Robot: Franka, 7 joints.
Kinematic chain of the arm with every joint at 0, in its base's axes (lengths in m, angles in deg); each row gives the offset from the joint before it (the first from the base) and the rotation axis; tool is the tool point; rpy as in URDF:
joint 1: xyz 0 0 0.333 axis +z
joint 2: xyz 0 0 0 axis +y
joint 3: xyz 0 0 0.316 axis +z
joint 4: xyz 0.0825 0 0 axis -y
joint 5: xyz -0.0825 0 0.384 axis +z
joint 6: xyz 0 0 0 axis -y
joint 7: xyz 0.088 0 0 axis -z
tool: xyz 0 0 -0.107 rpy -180 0 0
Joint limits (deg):
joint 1: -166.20..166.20
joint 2: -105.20..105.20
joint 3: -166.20..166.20
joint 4: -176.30..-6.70
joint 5: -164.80..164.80
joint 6: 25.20..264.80
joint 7: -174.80..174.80
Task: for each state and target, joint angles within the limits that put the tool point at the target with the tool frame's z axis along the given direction. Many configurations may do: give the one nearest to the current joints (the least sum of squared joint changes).
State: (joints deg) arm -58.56 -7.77 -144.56 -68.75 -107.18 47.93 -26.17
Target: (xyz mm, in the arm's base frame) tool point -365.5 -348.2 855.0 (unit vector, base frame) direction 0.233 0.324 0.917
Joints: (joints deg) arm -56.77 31.01 -101.89 -89.47 -137.30 76.40 -26.17
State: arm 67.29 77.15 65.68 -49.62 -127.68 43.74 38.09
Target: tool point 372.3 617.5 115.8 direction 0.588 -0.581 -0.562
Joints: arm 31.77 88.16 71.23 -63.03 -117.75 64.18 38.09
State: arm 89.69 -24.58 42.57 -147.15 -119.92 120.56 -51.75
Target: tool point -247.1 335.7 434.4 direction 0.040 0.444 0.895
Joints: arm 56.44 -40.60 80.15 -153.17 -121.66 77.50 -51.75
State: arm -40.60 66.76 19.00 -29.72 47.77 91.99 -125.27
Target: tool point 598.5 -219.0 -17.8 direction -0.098 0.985 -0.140
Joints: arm -38.76 82.22 15.42 -57.88 42.89 79.66 -125.27
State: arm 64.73 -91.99 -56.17 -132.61 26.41 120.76 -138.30
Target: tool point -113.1 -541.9 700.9 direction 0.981 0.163 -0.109
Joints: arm 20.44 -79.67 -56.07 -83.10 -2.86 94.37 -138.30
